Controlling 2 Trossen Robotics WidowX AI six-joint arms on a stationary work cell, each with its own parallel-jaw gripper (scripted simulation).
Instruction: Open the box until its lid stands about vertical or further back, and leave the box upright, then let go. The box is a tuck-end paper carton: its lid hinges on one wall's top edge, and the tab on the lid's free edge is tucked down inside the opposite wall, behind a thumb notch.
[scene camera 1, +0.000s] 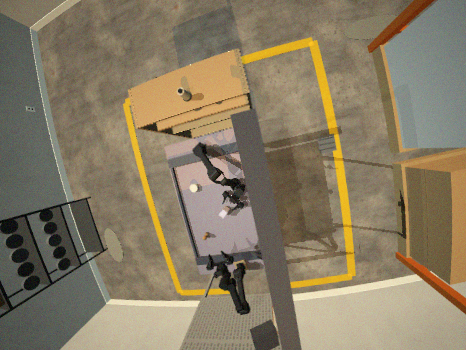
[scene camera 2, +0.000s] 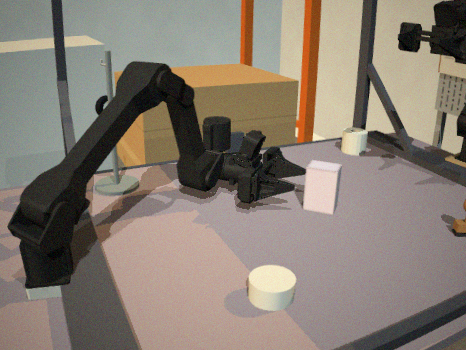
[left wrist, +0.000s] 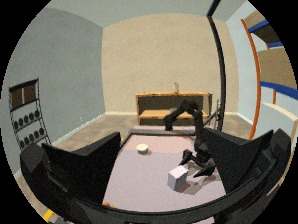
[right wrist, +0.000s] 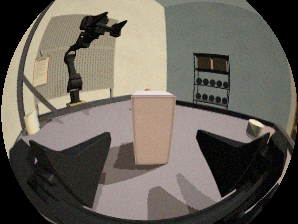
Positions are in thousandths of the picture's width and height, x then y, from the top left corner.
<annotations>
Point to my right gripper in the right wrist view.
At 522, 609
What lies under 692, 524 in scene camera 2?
A box.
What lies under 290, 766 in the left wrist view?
My left gripper.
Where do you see my left gripper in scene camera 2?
898, 113
</annotations>
